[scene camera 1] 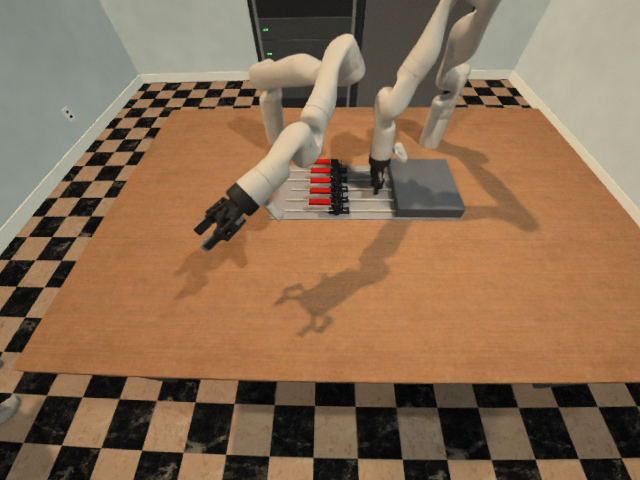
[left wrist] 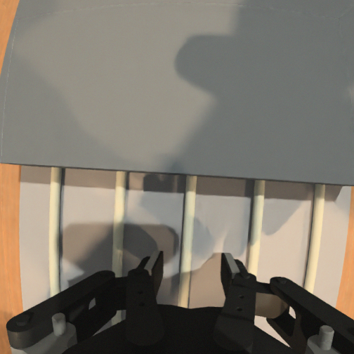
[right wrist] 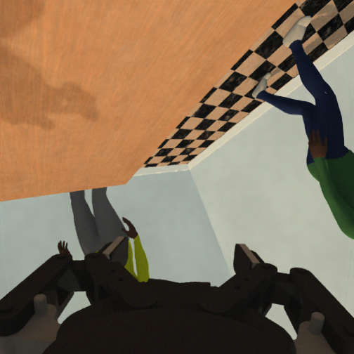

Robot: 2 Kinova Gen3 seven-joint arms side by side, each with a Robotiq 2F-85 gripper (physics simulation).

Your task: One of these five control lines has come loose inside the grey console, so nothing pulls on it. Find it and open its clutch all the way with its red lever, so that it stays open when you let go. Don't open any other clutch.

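Where they show: left gripper, between the fingertips: (scene camera 1: pixel 373 190); right gripper, between the fingertips: (scene camera 1: pixel 199 240); left arm's base, origin of its link: (scene camera 1: pixel 428 142).
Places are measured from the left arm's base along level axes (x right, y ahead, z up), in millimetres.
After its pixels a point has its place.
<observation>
The grey console (scene camera 1: pixel 429 186) @[x 26, y 346, z 46 mm] (left wrist: pixel 125 100) lies on the right part of a pale base plate. Several cream control lines (scene camera 1: pixel 368 199) @[x 244, y 422, z 11 mm] (left wrist: pixel 188 225) run side by side into its edge. Red levers (scene camera 1: pixel 320 202) @[x 412, y 515, z 59 mm] lie flat in a row, pointing left from their black clutches (scene camera 1: pixel 338 200) @[x 352, y 486, z 51 mm]. My left gripper (scene camera 1: pixel 376 191) @[x 228, y 367, z 9 mm] (left wrist: pixel 191 263) is open and points down over the lines beside the console. In the left wrist view the middle line passes between its fingertips; whether they reach down to it I cannot tell. My right gripper (scene camera 1: pixel 202 237) @[x 610, y 864, z 272 mm] (right wrist: pixel 180 251) is open and empty, above the table left of the plate.
The wooden table (scene camera 1: pixel 330 289) @[x 322, y 807, z 0 mm] (right wrist: pixel 100 125) carries the plate. My right forearm crosses above the plate's left end and hides part of it. A dark cabinet (scene camera 1: pixel 310 28) stands behind the table. Two people show in the right wrist view, one in green (right wrist: pixel 342 185) and one in grey trousers (right wrist: pixel 106 220).
</observation>
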